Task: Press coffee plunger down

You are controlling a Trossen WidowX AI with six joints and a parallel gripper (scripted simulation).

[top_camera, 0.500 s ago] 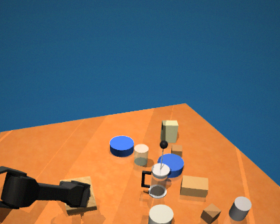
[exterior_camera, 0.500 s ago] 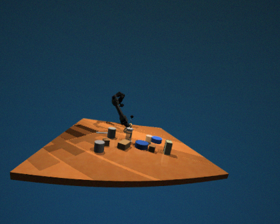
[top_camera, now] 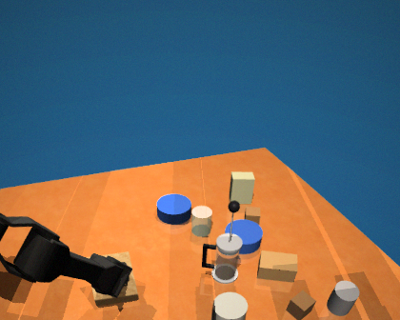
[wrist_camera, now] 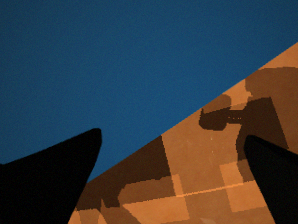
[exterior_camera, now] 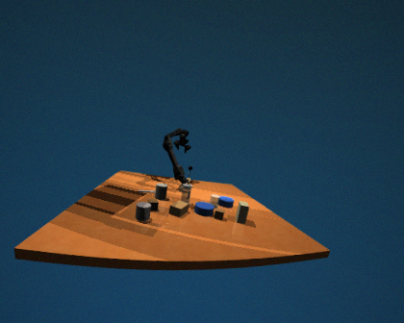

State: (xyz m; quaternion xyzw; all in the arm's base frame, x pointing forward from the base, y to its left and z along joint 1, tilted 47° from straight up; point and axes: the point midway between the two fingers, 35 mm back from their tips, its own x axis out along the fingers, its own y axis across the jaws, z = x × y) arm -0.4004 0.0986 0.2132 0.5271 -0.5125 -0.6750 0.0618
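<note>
Right now the coffee press is 68 cm ahead of my gripper tip, 18 cm below it and 11 cm to the left of it. Also, from my gripper tip: grey cylinder 97 cm ahead, 27 cm below, 11 cm to the right; then white cylinder 65 cm ahead, 26 cm below, 7 cm to the right; then tan box 85 cm ahead, 28 cm below, 7 cm to the left.
</note>
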